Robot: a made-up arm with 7 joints.
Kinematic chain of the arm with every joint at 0, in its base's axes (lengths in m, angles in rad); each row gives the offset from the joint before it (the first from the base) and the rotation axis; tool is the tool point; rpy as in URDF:
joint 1: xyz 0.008 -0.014 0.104 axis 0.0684 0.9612 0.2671
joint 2: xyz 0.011 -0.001 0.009 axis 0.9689 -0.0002 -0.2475
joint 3: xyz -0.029 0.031 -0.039 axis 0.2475 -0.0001 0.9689
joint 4: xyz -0.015 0.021 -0.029 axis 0.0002 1 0
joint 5: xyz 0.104 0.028 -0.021 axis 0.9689 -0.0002 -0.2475
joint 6: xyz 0.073 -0.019 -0.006 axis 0.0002 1 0
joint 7: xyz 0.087 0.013 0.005 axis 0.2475 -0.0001 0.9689
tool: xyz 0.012 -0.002 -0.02 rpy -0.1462 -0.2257 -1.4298
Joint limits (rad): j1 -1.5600..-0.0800 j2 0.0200..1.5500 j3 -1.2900..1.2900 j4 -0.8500..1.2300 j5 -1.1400..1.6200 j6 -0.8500..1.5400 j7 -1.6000..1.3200
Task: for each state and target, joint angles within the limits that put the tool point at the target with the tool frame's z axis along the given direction. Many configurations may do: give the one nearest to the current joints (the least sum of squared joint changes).
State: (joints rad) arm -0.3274 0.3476 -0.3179 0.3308 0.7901 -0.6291 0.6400
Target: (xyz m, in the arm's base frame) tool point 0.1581 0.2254 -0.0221 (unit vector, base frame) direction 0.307 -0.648 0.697
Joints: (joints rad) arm -0.0800 0.2757 0.7203 0.5440 0.6966 -0.3525 0.6887
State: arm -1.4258 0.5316 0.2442 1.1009 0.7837 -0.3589 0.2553
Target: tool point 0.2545 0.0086 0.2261 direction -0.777 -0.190 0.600
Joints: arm -0.9950 0.3262 0.0505 0.2875 0.3170 -0.3660 -0.2335
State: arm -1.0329 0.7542 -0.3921 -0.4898 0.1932 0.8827 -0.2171
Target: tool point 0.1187 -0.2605 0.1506 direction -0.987 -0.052 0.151
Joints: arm -1.5592 0.0200 -1.1116 0.3527 0.4517 0.0792 0.1453
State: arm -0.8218 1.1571 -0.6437 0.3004 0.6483 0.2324 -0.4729
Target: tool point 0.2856 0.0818 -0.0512 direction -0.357 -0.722 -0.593
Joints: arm -1.0332 0.5973 -1.0559 1.1796 1.2443 0.0862 -0.1272
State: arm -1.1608 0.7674 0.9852 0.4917 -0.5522 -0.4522 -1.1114
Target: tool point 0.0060 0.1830 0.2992 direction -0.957 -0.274 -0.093
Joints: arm -1.1066 0.7318 0.9227 0.1250 -0.3561 -0.6981 -1.2374
